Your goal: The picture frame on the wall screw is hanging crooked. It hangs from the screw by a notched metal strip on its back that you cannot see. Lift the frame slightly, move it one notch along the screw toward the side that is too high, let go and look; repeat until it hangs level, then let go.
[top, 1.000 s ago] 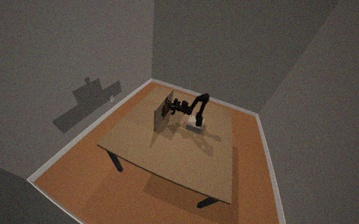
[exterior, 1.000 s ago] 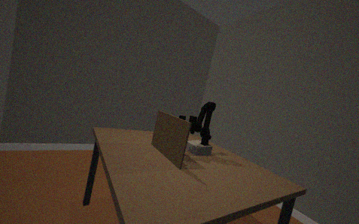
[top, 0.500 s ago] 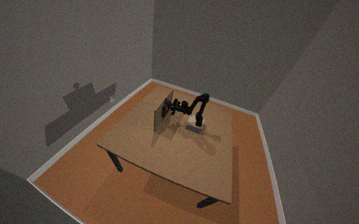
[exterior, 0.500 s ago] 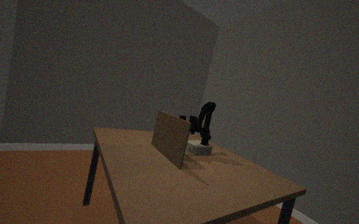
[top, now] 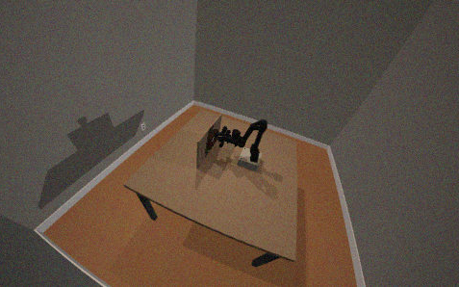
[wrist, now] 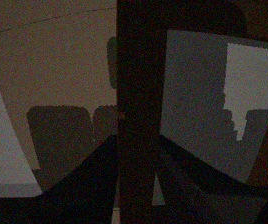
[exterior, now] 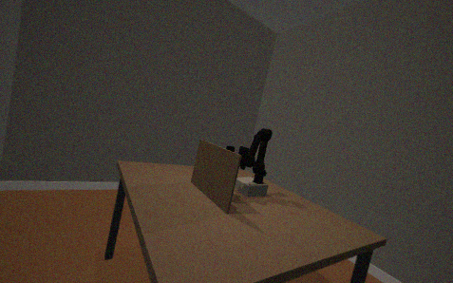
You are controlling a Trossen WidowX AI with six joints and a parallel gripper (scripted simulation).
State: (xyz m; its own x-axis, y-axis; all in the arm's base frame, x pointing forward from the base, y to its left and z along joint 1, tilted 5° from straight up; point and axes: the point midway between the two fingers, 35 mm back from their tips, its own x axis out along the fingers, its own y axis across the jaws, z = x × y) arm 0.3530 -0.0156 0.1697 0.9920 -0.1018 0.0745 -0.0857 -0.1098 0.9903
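Now: the picture frame 50 mm below my gripper tip, 10 mm to the left of it and 10 mm ahead of it. Also, from my gripper tip: wall panel: 70 mm below, 20 mm ahead.
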